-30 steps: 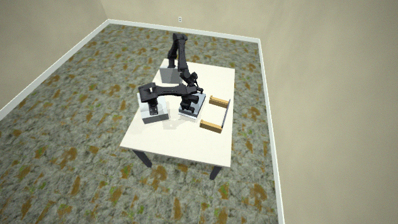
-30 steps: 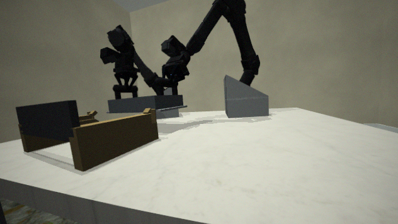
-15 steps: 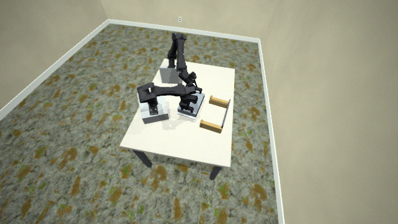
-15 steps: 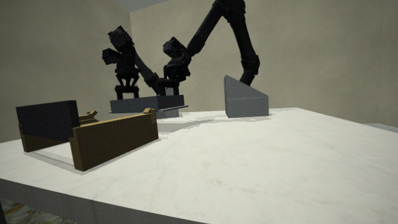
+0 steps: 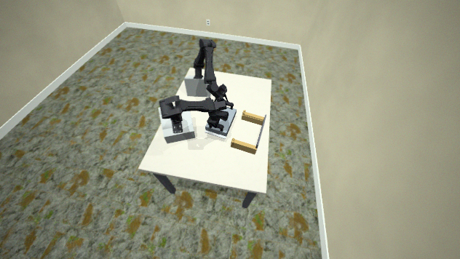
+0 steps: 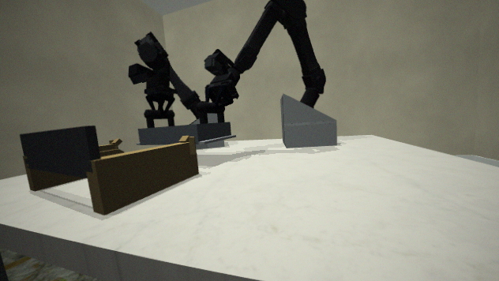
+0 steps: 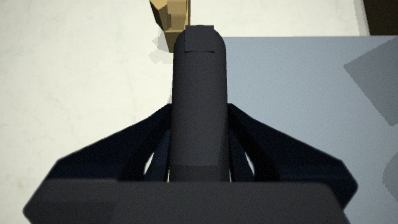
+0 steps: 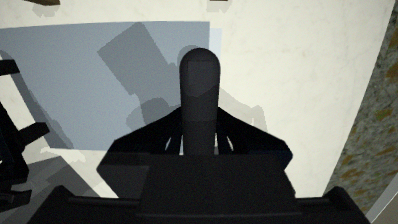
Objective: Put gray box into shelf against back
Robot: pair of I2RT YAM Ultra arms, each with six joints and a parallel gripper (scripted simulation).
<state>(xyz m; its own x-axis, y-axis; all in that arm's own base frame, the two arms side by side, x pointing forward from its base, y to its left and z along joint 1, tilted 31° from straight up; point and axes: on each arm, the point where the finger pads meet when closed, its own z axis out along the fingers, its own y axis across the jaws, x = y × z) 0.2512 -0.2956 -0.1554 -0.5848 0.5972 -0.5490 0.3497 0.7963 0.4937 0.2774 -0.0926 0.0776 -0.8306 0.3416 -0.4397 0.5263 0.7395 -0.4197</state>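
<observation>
Right now the gray box is 10 mm ahead of my right hand, 120 mm to the left of it and 50 mm below it. From my right hand the other things lie so: dark back plate (330 mm ahead, 80 mm to the left, 80 mm below).
My left hand is 12 cm to the left of the gray box, 5 cm above it and 1 cm past it. The rest, counted from my left hand: dark back plate: 31 cm ahead, 15 cm to the right, 8 cm below.
</observation>
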